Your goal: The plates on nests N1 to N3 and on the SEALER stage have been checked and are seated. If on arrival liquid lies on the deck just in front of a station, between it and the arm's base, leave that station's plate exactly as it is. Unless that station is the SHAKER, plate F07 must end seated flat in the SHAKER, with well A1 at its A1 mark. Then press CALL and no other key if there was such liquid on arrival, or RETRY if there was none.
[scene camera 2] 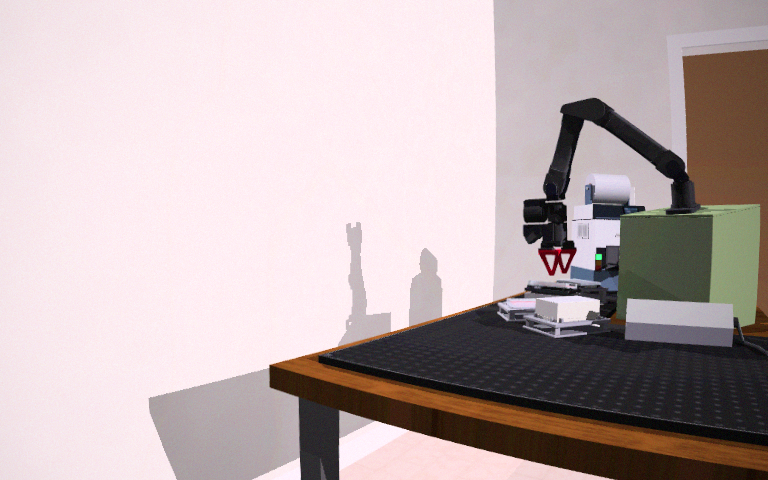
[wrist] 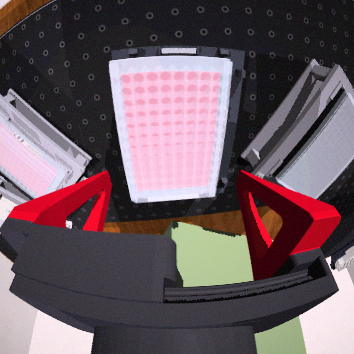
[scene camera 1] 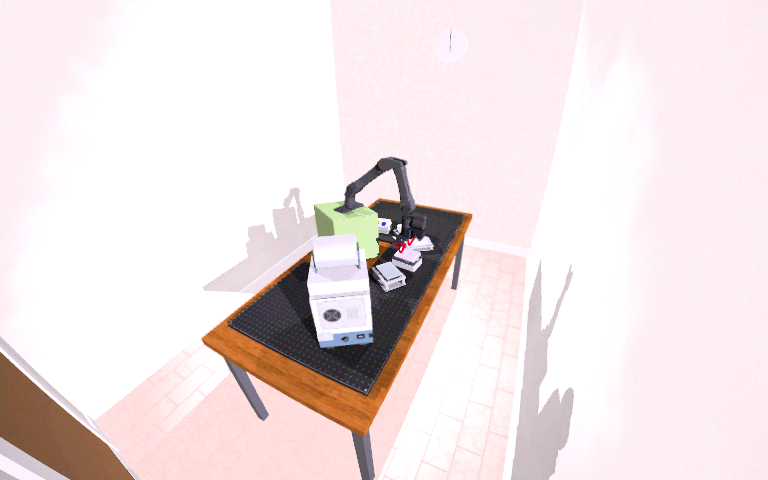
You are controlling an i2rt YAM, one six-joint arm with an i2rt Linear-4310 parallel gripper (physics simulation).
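Places are measured from the arm's base along level axes (x ahead, y left, z up), in millimetres.
Pixels of known places: gripper, fingertip midpoint: (scene camera 2: 558, 274) (wrist: 173, 177) (scene camera 1: 405, 249); arm's base, origin of the base link: (scene camera 2: 684, 210) (scene camera 1: 349, 208).
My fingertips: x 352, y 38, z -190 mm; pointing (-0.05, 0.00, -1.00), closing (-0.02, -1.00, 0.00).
Note:
For each thing: its top centre in the pictures, then the offset to it from my fingertips. "spot": a spot on its surface instead.
- pink-welled plate, middle of its top: (wrist: 171, 144) (scene camera 2: 552, 280) (scene camera 1: 407, 252) 16 mm ahead, 1 mm left, 20 mm down
- station's dark base, middle of its top: (wrist: 178, 136) (scene camera 2: 553, 284) (scene camera 1: 407, 255) 16 mm ahead, 4 mm right, 32 mm down
- key box, middle of its top: (scene camera 2: 678, 300) (scene camera 1: 374, 218) 389 mm back, 264 mm left, 14 mm down
- pink plate, middle of its top: (wrist: 17, 166) (scene camera 2: 533, 300) (scene camera 1: 418, 240) 18 mm back, 210 mm left, 53 mm down
- left nest, surface spot: (wrist: 72, 150) spot: 24 mm back, 135 mm left, 93 mm down
- grey plate, middle of its top: (wrist: 331, 156) (scene camera 2: 578, 280) (scene camera 1: 388, 269) 0 mm ahead, 179 mm right, 32 mm down
- right nest, surface spot: (wrist: 285, 115) spot: 20 mm ahead, 138 mm right, 93 mm down
- white block, middle of its top: (scene camera 2: 568, 299) 152 mm back, 311 mm left, 26 mm down
- tall white machine, middle of its top: (scene camera 1: 334, 235) (scene camera 2: 608, 174) 13 mm ahead, 556 mm right, 358 mm up
My gripper (scene camera 1: 404, 246) (scene camera 2: 557, 272) (wrist: 173, 177) is open and empty, pointing down above the near end of the middle station. A pink-welled plate (scene camera 1: 407, 257) (wrist: 172, 130) lies on that station's dark base (wrist: 238, 95), between the finger lines in the wrist view. The base shows along the plate's far and right sides; whether the plate is fully seated cannot be told. Its A1 mark and station label do not show. No liquid can be made out on the visible deck before it. The key box (scene camera 1: 383, 225) (scene camera 2: 679, 319) stands beside the pedestal; a blue key shows in scene camera 1.
A pink plate (wrist: 25, 162) sits in the left nest (wrist: 72, 150), and a grey plate (wrist: 325, 150) in the right nest (wrist: 285, 115). A white block (scene camera 2: 568, 309) stands on another nest. The tall white machine (scene camera 1: 339, 283) (scene camera 2: 594, 232) and green pedestal (scene camera 1: 351, 226) (scene camera 2: 668, 260) (wrist: 215, 255) are obstacles.

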